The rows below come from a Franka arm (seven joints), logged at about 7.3 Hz.
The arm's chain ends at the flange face. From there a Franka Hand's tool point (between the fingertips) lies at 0.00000 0.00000 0.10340 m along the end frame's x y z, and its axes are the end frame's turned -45 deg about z.
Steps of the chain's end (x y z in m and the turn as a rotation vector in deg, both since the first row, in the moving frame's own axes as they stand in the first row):
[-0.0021, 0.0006, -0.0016, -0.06, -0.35, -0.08]
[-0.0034, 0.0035, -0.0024, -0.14, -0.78, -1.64]
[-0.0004, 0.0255, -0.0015, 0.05, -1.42, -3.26]
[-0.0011, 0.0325, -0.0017, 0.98, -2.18, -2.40]
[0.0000, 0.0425, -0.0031, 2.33, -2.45, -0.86]
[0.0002, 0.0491, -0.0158, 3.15, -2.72, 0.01]
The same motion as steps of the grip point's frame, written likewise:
[-0.0024, -0.0014, -0.0016, 0.21, -0.29, -0.08]
[-0.0061, -0.0007, -0.0024, 0.45, -0.65, -1.64]
[-0.0201, 0.0159, -0.0015, 1.04, -0.97, -3.26]
[-0.0254, 0.0182, -0.0018, 2.23, -0.85, -2.40]
[-0.0303, 0.0240, -0.0033, 3.38, -0.08, -0.86]
[-0.0340, 0.0274, -0.0161, 4.15, 0.30, 0.01]

